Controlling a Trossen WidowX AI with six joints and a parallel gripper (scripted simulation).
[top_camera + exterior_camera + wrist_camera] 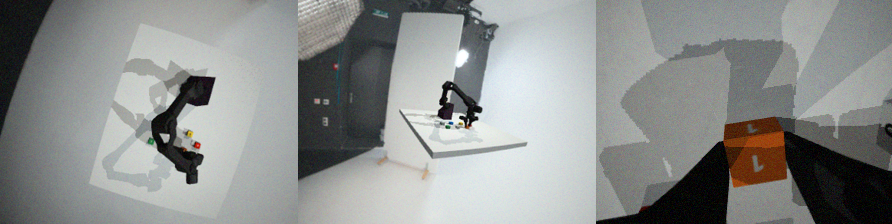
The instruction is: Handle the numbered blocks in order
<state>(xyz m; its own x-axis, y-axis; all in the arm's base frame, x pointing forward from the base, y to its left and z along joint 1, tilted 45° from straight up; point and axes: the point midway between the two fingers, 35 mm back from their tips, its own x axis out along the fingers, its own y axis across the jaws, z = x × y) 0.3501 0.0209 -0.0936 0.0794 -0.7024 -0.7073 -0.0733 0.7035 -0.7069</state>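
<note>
My gripper tip is 1 cm past the orange block. The rest, counted from my gripper tip: red block (7 cm to the left, 7 cm behind); yellow block (12 cm behind); white block (10 cm to the right).
</note>
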